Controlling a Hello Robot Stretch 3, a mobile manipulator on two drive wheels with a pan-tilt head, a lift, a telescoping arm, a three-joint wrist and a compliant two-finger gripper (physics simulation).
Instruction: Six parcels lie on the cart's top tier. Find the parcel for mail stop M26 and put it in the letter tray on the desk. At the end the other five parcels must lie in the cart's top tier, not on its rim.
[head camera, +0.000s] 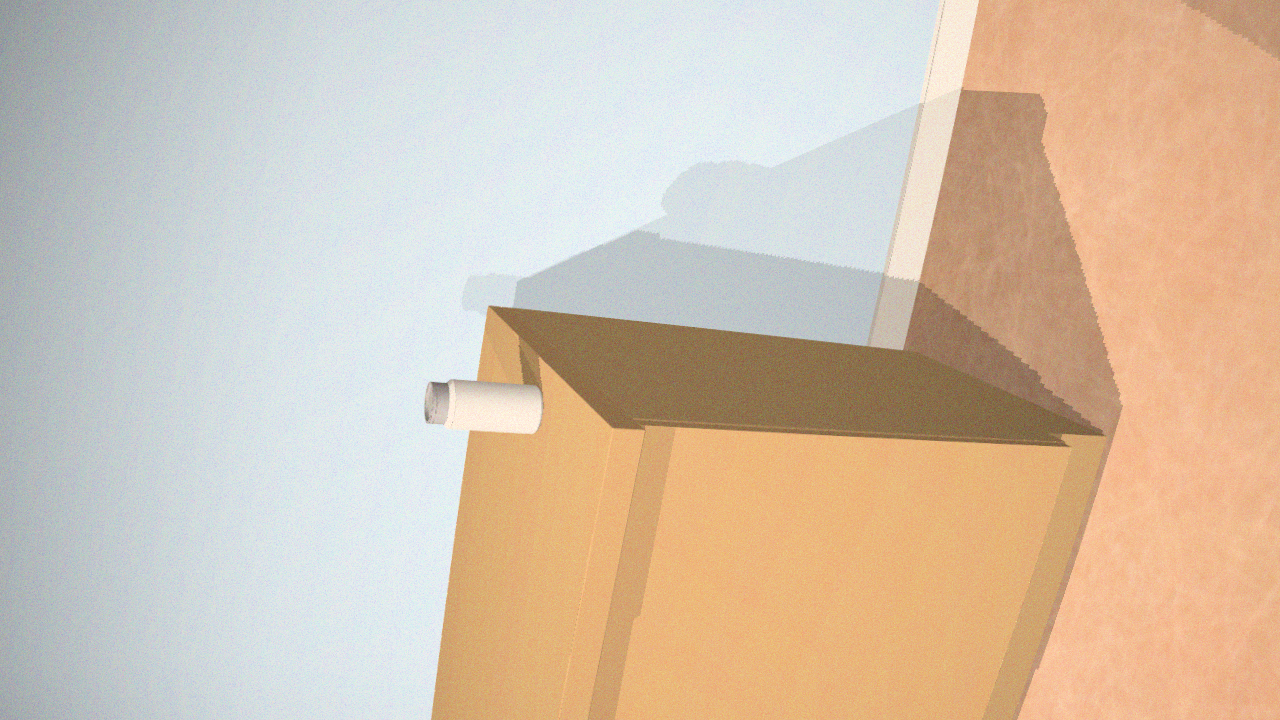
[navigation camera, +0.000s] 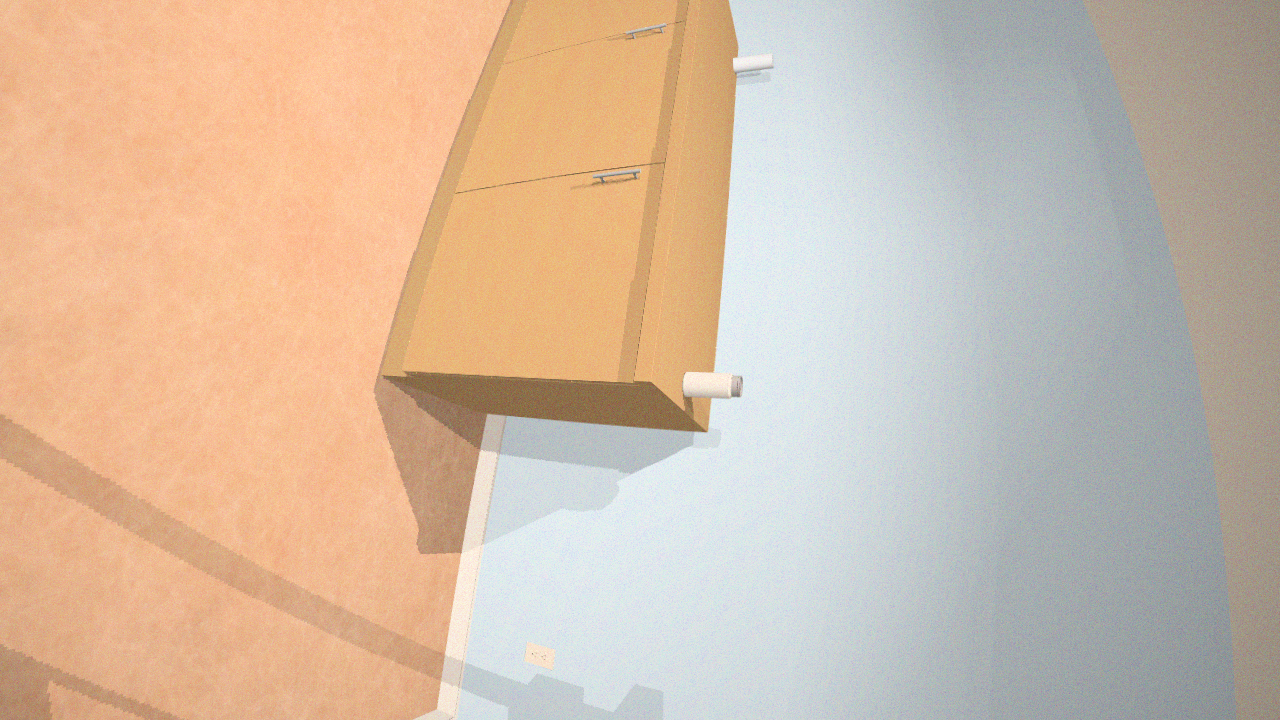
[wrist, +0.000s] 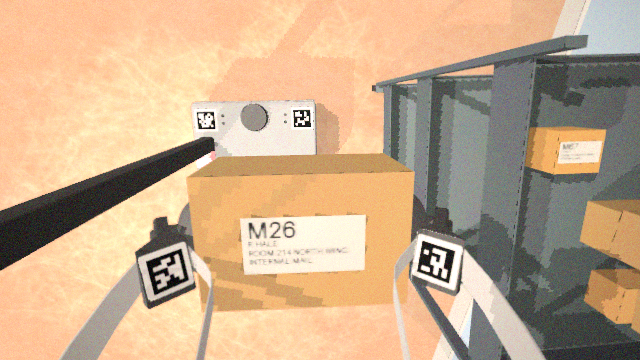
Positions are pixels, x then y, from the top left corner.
Labels:
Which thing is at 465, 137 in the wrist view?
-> A dark grey cart.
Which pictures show the white cylinder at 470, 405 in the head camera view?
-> The head camera view and the navigation camera view only.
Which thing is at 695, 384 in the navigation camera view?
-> A white cylinder.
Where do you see the gripper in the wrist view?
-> At 303, 217

